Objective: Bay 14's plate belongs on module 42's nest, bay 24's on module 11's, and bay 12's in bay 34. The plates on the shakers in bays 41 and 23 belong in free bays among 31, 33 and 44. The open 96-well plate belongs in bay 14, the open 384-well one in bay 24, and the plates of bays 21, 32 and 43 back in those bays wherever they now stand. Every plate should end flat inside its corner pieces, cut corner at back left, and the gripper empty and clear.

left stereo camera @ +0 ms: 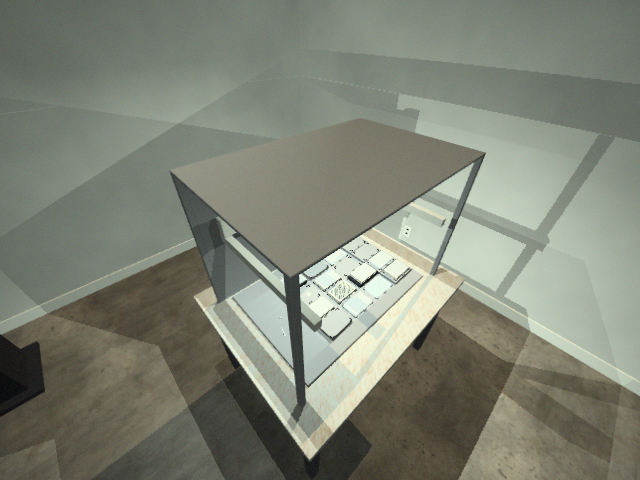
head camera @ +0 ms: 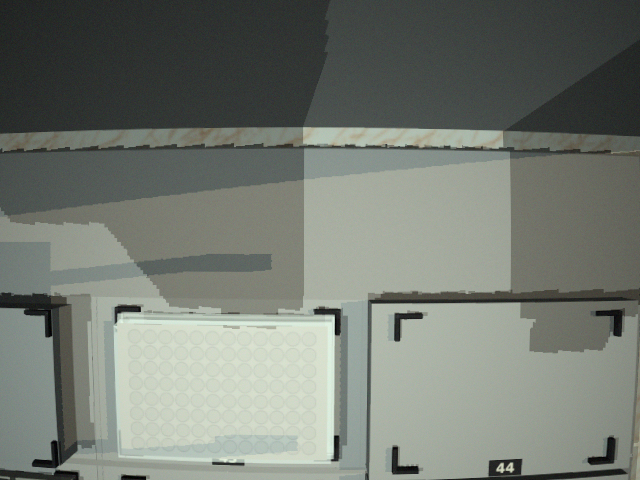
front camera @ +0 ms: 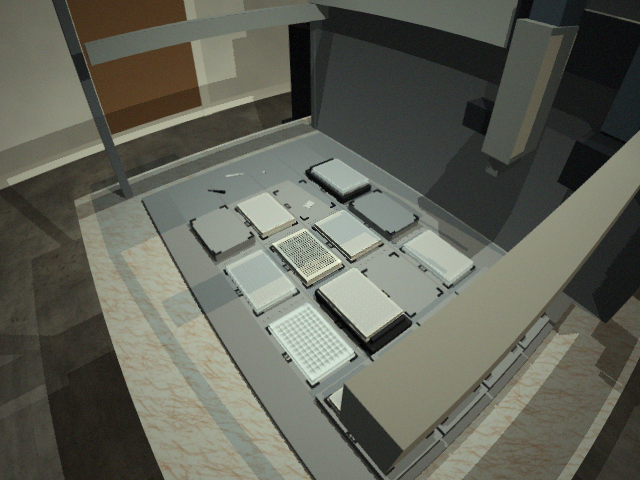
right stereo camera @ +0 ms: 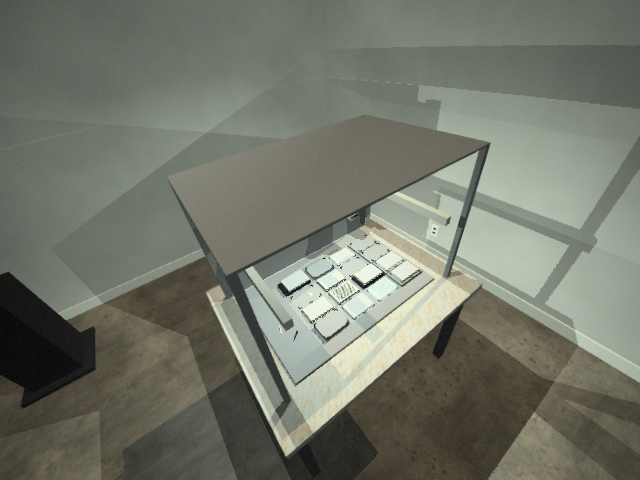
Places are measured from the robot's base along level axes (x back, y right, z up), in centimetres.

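Pixels of known places: gripper, fingertip midpoint: (right stereo camera: 361, 219); robot's base, link origin: (left stereo camera: 331, 339) (front camera: 195, 227) (right stereo camera: 325, 339).
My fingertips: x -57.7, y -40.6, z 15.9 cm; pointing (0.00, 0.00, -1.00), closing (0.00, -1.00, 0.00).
For each thing: its middle in the pictures, then the offset to it from my fingertips. "spot": a spot on its surface instead.
- bay 41 shaker, body centre: (front camera: 339, 175) (right stereo camera: 295, 280) dy +4.2, dx +50.7, dz -12.9 cm
- bay 23 shaker, body centre: (front camera: 359, 301) (right stereo camera: 368, 273) (left stereo camera: 363, 272) dy +25.8, dx +18.5, dz -12.9 cm
- open 96-well plate, body centre: (front camera: 310, 340) (right stereo camera: 382, 288) (left stereo camera: 378, 286) dy +36.3, dx +18.5, dz -15.2 cm
- open 384-well plate, body centre: (front camera: 306, 255) (right stereo camera: 344, 291) (left stereo camera: 342, 291) dy +25.6, dx +34.9, dz -15.2 cm
- bay 12, surface spot: (front camera: 261, 281) spot: dy +36.5, dx +33.7, dz -14.5 cm
- bay 21, surface spot: (front camera: 266, 212) spot: dy +25.5, dx +50.6, dz -14.4 cm
- bay 32, surface spot: (front camera: 348, 232) spot: dy +15.0, dx +34.4, dz -14.4 cm
- bay 43, surface spot: (head camera: 222, 392) (front camera: 439, 253) spot: dy +4.1, dx +18.4, dz -14.4 cm
- Bay 14's plate, body centre: (right stereo camera: 404, 270) (left stereo camera: 396, 269) dy +36.3, dx +2.1, dz -13.7 cm
- bay 24's plate, body centre: (right stereo camera: 389, 260) (left stereo camera: 380, 259) dy +25.6, dx +2.1, dz -13.7 cm
- Module 11, body centre: (front camera: 221, 231) (right stereo camera: 331, 324) (left stereo camera: 334, 323) dy +36.5, dx +51.4, dz -14.8 cm
- module 42, body centre: (front camera: 383, 213) (left stereo camera: 314, 268) (right stereo camera: 319, 268) dy +4.2, dx +34.9, dz -14.8 cm
- bay 44, surface spot: (head camera: 496, 387) spot: dy +3.9, dx +2.9, dz -14.4 cm
- small white scrap, body centre: (front camera: 308, 204) dy +15.1, dx +48.7, dz -15.8 cm
- black piece, body centre: (front camera: 216, 191) dy +30.8, dx +67.4, dz -15.6 cm
- pale strip, body centre: (front camera: 235, 175) dy +23.6, dx +71.2, dz -15.6 cm
In the front view, lidded plates sit on the bay 41 shaker (front camera: 338, 175) and the bay 23 shaker (front camera: 361, 302). The open 96-well plate (front camera: 312, 341) is in bay 13 and the open 384-well plate (front camera: 307, 253) in bay 22. Plates stand in bay 12 (front camera: 261, 281), bay 21 (front camera: 266, 212), bay 32 (front camera: 348, 232) and bay 43 (front camera: 439, 255) (head camera: 222, 392). Bay 14's plate (right stereo camera: 405, 271) and bay 24's plate (right stereo camera: 390, 259) show in the right stereo view. Module 11 (front camera: 222, 232), module 42 (front camera: 382, 210) and bay 44 (head camera: 496, 387) carry no plate. My gripper's jaws do not show.
A small white scrap (front camera: 308, 204) lies in bay 31. A black piece (front camera: 217, 191) and a pale strip (front camera: 234, 174) lie on the deck's left part. A broad beam (front camera: 480, 294) crosses the front view and hides the right-hand bays. A vertical column (front camera: 516, 98) hangs behind.
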